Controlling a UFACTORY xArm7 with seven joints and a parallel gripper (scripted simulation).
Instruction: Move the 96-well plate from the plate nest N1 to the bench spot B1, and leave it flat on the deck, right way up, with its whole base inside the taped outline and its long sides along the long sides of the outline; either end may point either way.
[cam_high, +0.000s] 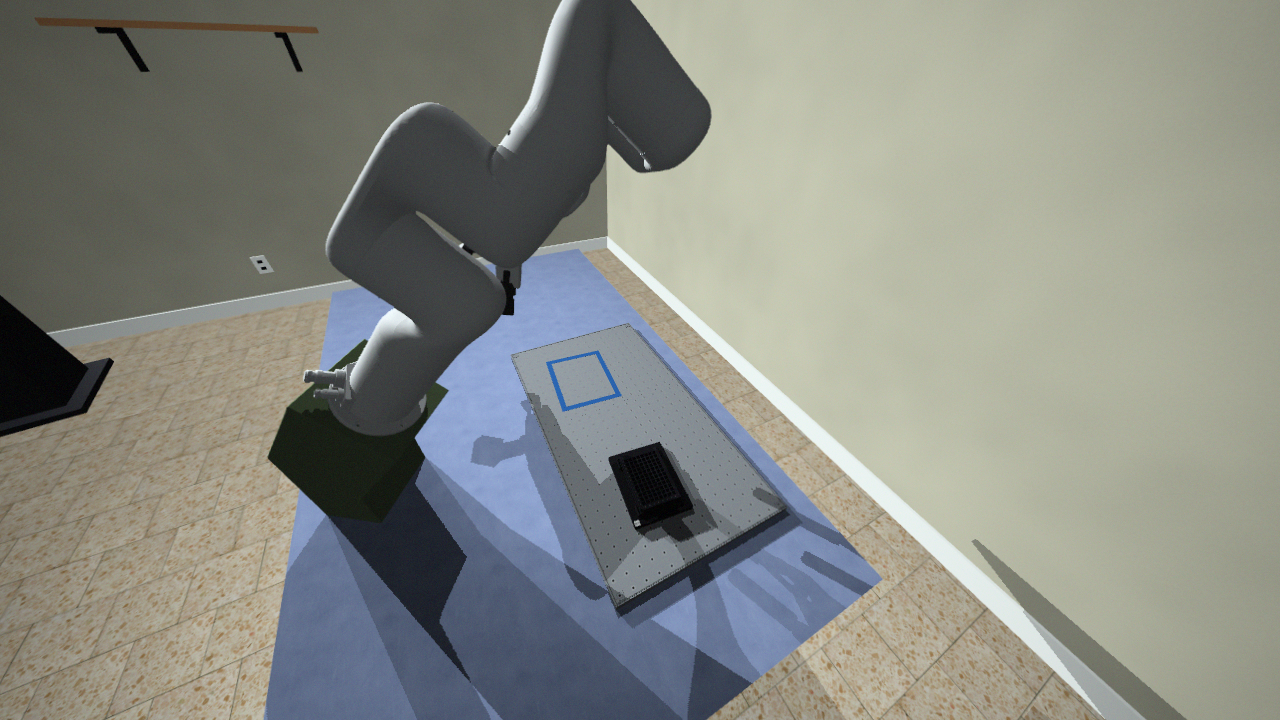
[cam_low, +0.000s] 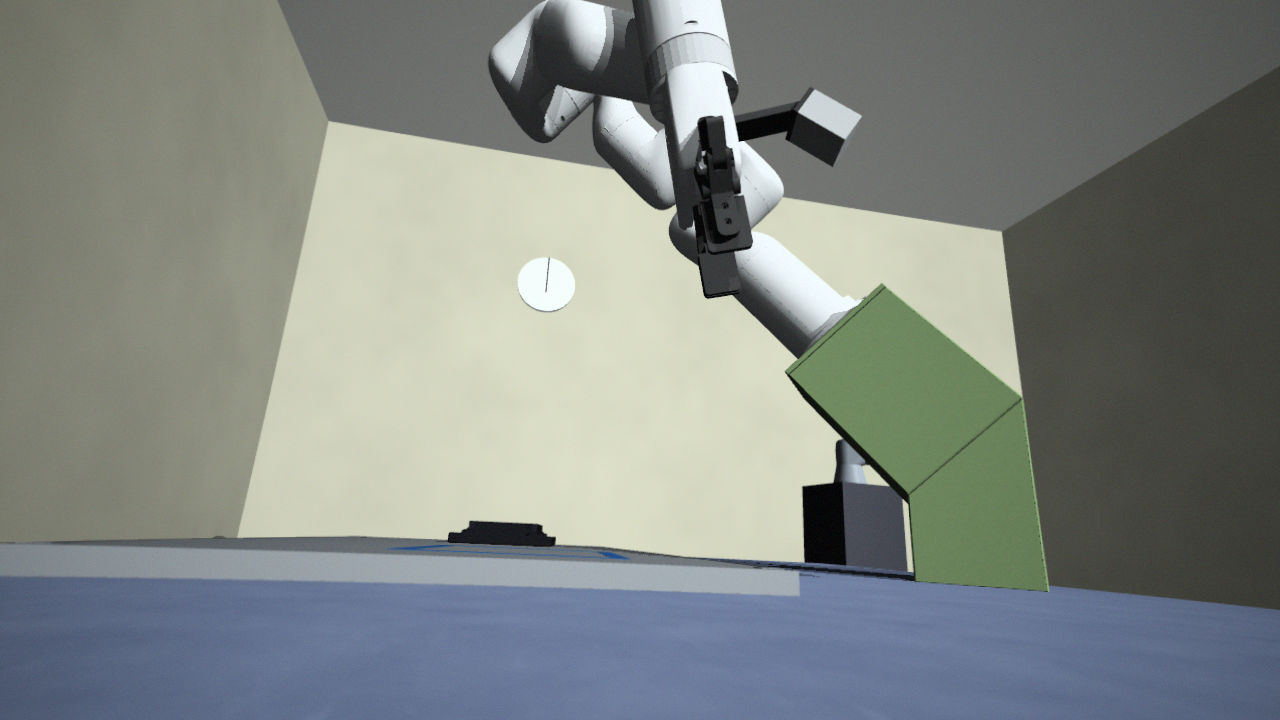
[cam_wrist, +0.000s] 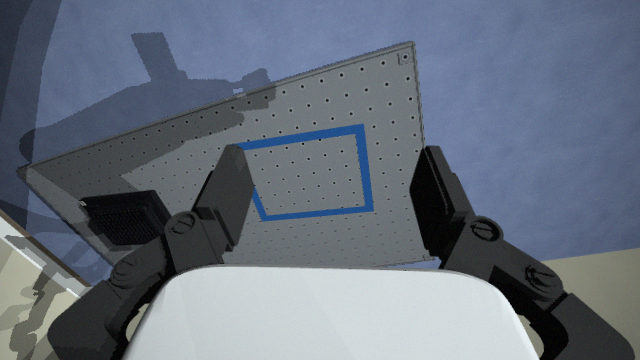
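The black 96-well plate is 45 cm to the right of my hand, 20 cm below it and 9 cm ahead of it. From my hand the other things lie so: black plate nest N1: 45 cm to the right, 22 cm below, 9 cm ahead.
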